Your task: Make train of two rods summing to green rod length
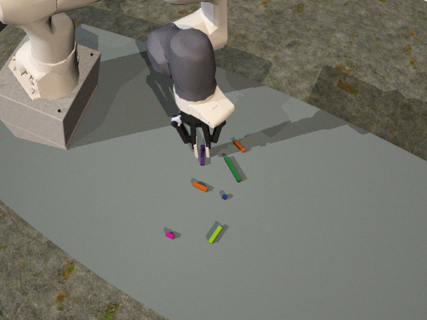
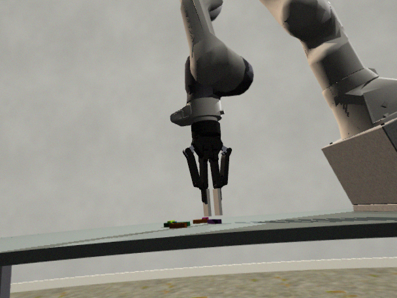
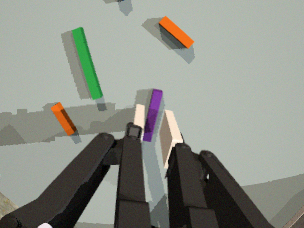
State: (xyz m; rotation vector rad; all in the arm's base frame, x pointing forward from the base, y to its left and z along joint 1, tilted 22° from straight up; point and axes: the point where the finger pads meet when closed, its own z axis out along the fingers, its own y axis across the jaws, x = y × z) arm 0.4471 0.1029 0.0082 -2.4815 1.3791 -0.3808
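The purple rod lies 5 cm below my hand. Also, from my hand: lime rod (15 cm ahead, 17 cm to the right, 5 cm below); blue rod (12 cm ahead, 7 cm to the right, 5 cm below); green rod (9 cm ahead, 1 cm to the left, 5 cm below).
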